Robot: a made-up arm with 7 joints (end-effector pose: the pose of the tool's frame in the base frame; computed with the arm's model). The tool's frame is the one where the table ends. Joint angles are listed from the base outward.
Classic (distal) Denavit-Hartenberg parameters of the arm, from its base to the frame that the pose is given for. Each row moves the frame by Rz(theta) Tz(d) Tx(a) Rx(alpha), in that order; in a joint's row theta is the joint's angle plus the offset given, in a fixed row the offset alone. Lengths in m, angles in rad.
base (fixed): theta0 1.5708; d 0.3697; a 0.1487; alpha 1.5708
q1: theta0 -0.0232; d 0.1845; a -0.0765; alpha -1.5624
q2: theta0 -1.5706; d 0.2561; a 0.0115; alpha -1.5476
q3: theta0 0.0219; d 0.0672; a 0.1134; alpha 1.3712
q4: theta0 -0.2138; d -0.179; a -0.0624; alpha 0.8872
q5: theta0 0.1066; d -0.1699; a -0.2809; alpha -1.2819
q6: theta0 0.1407; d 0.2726; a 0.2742; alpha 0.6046
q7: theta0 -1.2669; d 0; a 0.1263; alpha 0
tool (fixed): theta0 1.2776; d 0.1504; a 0; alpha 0
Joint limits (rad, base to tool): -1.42..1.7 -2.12..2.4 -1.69..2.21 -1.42..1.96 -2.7..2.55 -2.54..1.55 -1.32..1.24
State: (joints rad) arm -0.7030 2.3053 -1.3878 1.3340 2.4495 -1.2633 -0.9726
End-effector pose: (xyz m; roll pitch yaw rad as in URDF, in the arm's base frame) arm -0.0432 0.8477 0.6417 0.8034 -1.3886 -2.4165
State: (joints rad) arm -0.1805 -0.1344 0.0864 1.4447 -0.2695 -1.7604 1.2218
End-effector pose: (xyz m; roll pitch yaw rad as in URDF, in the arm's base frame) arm 0.2214 -0.0820 1.0234 -0.4126 -0.1994 0.8893
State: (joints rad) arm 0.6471 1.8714 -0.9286 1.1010 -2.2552 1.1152 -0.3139
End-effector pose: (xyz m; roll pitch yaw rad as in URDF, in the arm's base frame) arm -0.1933 0.4109 0.6754 0.1390 0.4605 1.6057
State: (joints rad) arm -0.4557 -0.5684 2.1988 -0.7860 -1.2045 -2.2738 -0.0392
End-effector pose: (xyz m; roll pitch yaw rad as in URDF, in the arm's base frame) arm 0.4500 0.2755 0.0618 2.6422 -0.1061 -0.1822
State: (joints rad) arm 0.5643 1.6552 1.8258 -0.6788 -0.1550 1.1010 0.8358
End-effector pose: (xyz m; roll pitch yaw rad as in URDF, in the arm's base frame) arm -0.2649 -0.0945 0.0114 1.8301 0.5651 -3.1186
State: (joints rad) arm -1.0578 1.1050 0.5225 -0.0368 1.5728 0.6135 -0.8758
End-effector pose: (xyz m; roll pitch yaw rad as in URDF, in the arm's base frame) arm -0.1041 0.1190 0.7251 0.1951 0.7862 2.0290
